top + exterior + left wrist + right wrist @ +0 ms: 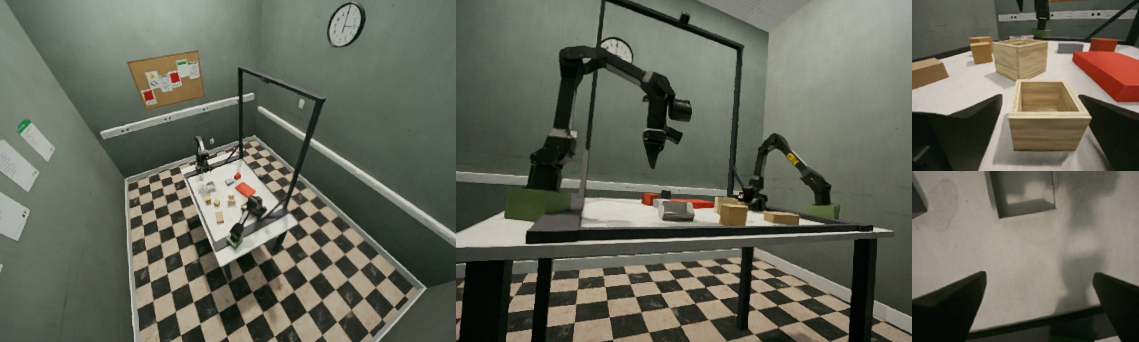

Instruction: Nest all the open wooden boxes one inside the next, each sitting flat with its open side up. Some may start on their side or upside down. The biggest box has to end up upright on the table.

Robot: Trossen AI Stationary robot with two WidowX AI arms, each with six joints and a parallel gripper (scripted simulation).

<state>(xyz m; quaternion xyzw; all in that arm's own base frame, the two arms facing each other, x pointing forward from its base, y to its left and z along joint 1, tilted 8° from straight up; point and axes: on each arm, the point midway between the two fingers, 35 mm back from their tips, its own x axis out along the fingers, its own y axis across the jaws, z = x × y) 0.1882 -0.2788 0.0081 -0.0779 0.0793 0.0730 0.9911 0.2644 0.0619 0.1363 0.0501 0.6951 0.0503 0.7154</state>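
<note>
Now: the grey open box 8 cm to the left of my right hand and 16 cm below it. Also, from my right hand: flat red block: 32 cm behind, 28 cm to the left, 17 cm below; then grey block: 21 cm behind, 10 cm to the left, 17 cm below; then flat brown box: 5 cm ahead, 47 cm to the left, 17 cm below.
</note>
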